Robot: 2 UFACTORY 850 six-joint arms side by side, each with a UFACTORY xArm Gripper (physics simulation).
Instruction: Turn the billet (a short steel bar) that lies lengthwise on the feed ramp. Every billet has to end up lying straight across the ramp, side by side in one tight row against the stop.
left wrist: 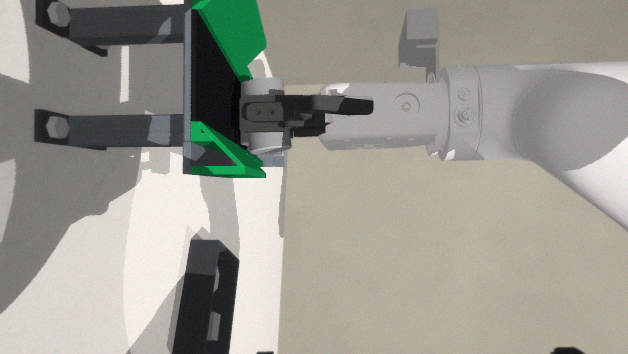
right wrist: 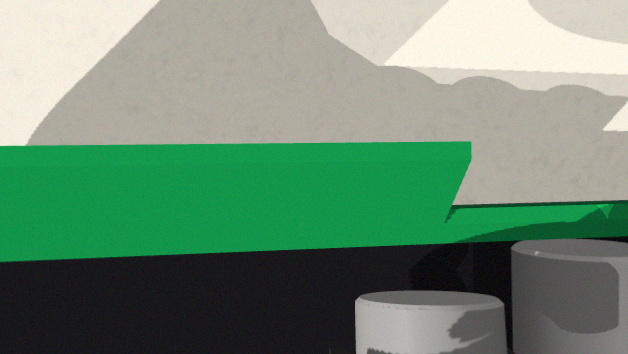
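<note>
The ramp's dark bed (left wrist: 212, 75) (right wrist: 150, 305) runs between green side guides (left wrist: 232, 35) (right wrist: 225, 202). My right gripper (left wrist: 247, 119) is shut on a grey billet (left wrist: 262, 86) (right wrist: 430, 327), which lies crosswise to the ramp in both views. Its fingers are out of frame in the right wrist view. Another billet (right wrist: 565, 300), also crosswise, stands close beside and behind the held one; whether they touch cannot be told. The rest of the row and the stop are hidden or outside the views. My left gripper (left wrist: 416, 351) is open and empty, its fingertips at the bottom edge, away from the ramp.
Two dark support beams (left wrist: 125, 24) (left wrist: 110, 131) with bolt heads extend left from the ramp. A dark open-sided block (left wrist: 202, 260) stands below the ramp in the left wrist view. The right arm's pale wrist (left wrist: 390, 117) reaches in from the right.
</note>
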